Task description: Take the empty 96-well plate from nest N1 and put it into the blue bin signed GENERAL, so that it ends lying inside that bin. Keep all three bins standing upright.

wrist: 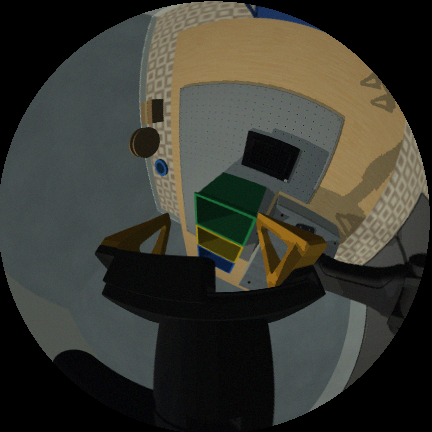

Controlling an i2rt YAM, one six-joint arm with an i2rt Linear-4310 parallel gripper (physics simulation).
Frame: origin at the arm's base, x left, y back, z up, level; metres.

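Seen in the pictures: gripper, between the fingertips: [213, 217].
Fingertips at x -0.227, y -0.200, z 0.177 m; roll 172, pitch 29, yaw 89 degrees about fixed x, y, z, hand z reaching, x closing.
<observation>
Pixels of each thing's top centre, then the offset from my fingertips to it. Level surfaces: height alone.
- blue bin, centre of its top: [213, 260] dz -0.147, dx +0.428, dy -0.086 m
- yellow bin, centre of its top: [216, 245] dz -0.147, dx +0.297, dy -0.074 m
- green bin, centre of its top: [220, 221] dz -0.147, dx +0.166, dy -0.061 m
- perforated grey board, height of its surface: dz -0.327 m
- wooden table, height of its surface: dz -0.339 m
A dark, flat rectangular block with a fine grid [271, 155], which looks like the 96-well plate, lies on the perforated grey board right of and above the centre of the wrist view. No N1 label is readable. The blue bin [216, 260] stands at the near end of the bin row, partly hidden by the gripper body. The yellow bin [219, 244] and the green bin [225, 218] stand beyond it, all three upright. No sign can be read. My gripper [213, 217] is open and empty, with the bins showing between and beyond its fingers, away from the plate.
The perforated grey board [215, 115] lies on the wooden table [240, 50]. A grey device [320, 231] stands right of the bins. A brown box [152, 111], a dark round object [145, 142] and a blue ring [161, 167] are at the left edge.
</observation>
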